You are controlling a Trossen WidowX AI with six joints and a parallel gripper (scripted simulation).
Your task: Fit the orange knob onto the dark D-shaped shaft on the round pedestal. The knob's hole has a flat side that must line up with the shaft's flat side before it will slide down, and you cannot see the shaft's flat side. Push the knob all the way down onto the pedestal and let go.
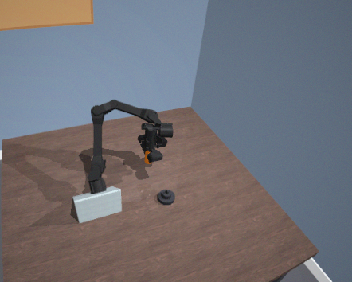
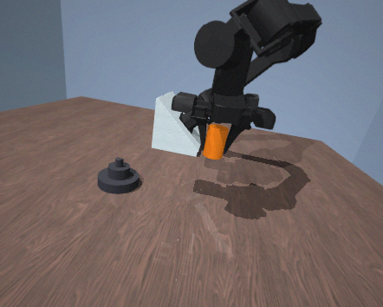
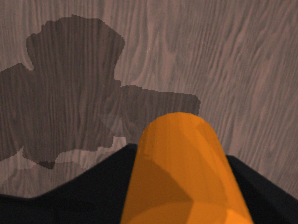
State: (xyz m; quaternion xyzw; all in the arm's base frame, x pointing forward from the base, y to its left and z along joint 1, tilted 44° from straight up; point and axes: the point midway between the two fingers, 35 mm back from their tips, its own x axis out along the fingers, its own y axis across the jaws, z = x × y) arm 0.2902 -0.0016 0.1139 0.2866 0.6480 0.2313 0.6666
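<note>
The dark round pedestal lies 10 mm ahead of my gripper tip, 190 mm to the right of it and 80 mm below it. Round my gripper tip: orange knob 20 mm above.
</note>
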